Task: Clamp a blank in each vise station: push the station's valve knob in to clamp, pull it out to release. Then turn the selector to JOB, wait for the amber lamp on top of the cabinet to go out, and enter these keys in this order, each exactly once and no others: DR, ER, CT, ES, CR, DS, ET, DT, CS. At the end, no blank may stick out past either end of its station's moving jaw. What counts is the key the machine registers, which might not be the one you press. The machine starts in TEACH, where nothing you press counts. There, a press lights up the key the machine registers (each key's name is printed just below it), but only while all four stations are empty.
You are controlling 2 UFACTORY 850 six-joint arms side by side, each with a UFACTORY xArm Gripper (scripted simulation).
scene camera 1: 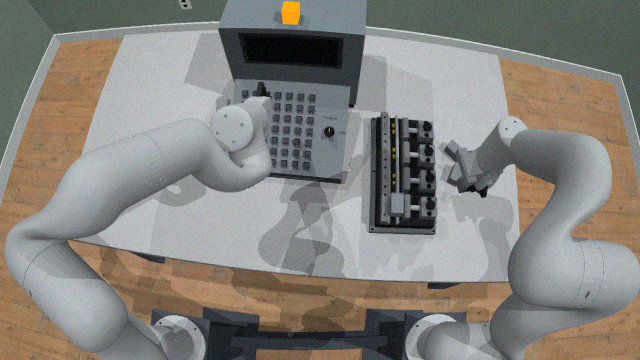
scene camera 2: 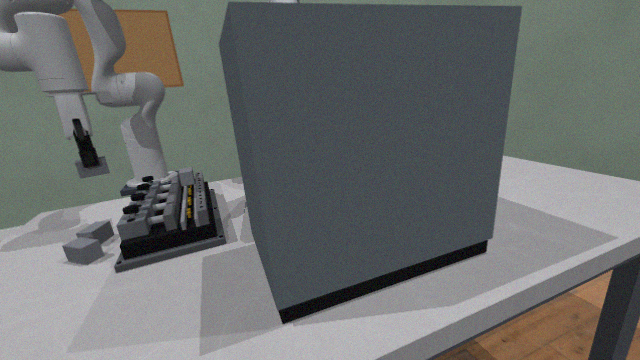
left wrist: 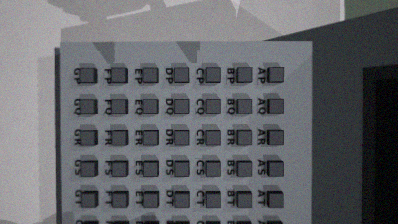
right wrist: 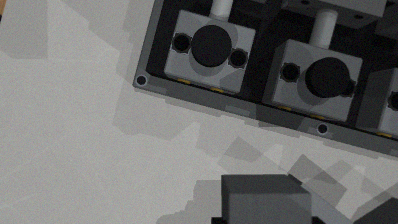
Scene:
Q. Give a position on a black valve knob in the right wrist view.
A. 211, 45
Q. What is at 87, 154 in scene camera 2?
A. The right gripper.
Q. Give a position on a grey blank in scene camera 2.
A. At 84, 251

